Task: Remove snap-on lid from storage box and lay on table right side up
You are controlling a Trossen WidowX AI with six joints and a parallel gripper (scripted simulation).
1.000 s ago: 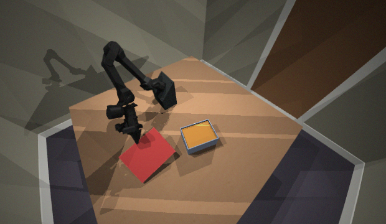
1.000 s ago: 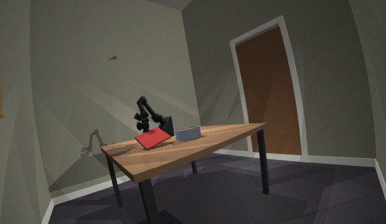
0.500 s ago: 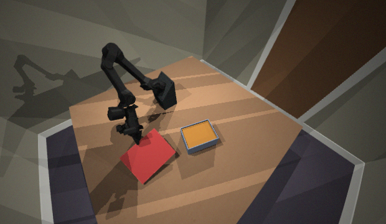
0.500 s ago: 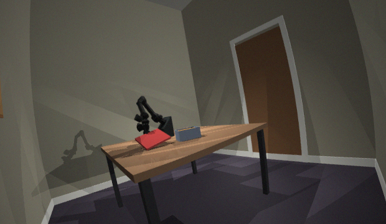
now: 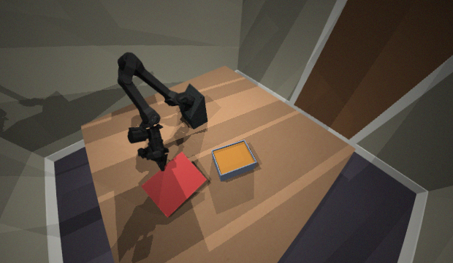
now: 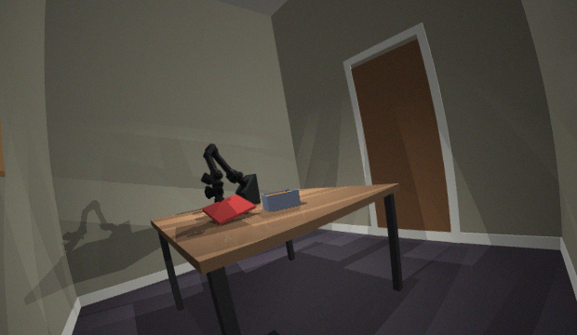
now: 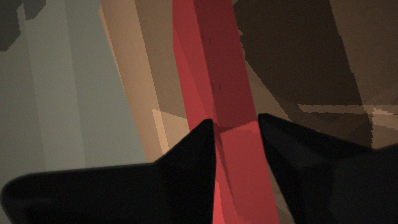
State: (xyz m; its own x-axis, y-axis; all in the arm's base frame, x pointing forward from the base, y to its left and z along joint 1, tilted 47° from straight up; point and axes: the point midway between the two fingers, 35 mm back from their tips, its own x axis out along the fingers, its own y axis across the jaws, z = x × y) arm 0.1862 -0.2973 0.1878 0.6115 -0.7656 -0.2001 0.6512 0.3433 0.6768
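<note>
Right now the red lid is 80 mm ahead of my gripper tip and 20 mm below it. Also, from my gripper tip: box: 200 mm ahead, 290 mm to the left, 40 mm below.
</note>
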